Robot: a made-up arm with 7 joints. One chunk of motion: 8 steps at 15 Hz.
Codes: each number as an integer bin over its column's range. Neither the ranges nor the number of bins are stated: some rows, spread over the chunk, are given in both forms.
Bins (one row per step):
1: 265 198 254 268 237 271
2: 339 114 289 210 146 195
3: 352 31 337 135 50 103
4: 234 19 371 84 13 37
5: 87 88 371 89 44 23
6: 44 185 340 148 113 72
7: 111 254 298 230 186 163
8: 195 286 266 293 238 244
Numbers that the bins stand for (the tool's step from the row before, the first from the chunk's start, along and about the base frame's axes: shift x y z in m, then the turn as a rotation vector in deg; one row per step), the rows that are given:
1: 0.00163 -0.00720 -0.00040 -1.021 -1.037 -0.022
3: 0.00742 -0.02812 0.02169 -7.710 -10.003 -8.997
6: -0.01307 -0.00883 0.02249 -7.057 -6.982 -10.653
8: -0.00303 0.00382 0.00279 0.236 -0.989 -1.464
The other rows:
2: 0.00656 -0.01772 0.00892 -3.938 -5.400 -4.082
4: -0.00043 -0.02962 0.03074 -10.275 -11.777 -12.523
5: -0.01021 -0.02098 0.03074 -10.024 -10.290 -13.271
7: -0.00861 -0.00019 0.01131 -2.932 -3.482 -5.792

